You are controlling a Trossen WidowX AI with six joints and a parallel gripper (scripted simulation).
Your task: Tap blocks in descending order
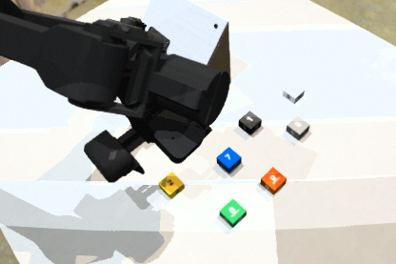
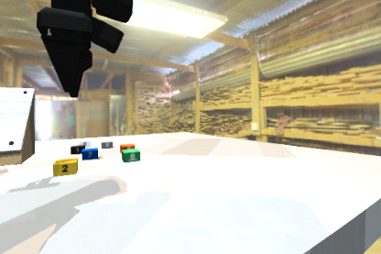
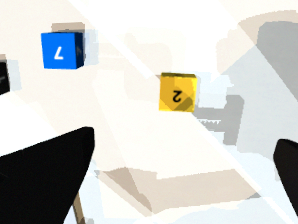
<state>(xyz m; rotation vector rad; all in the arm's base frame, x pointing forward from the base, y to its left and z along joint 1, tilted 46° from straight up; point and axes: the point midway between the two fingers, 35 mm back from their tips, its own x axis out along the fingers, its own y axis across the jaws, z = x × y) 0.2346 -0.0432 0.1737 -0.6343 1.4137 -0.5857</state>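
My gripper tip is now 13 cm to the right of the orange block, 12 cm above it and 11 cm short of it. From my gripper tip the other things lie so: blue block 12 cm below, 11 cm to the left, 2 cm ahead; yellow block 12 cm below, 1 cm behind; green block 12 cm below, 10 cm ahead, 4 cm to the left.
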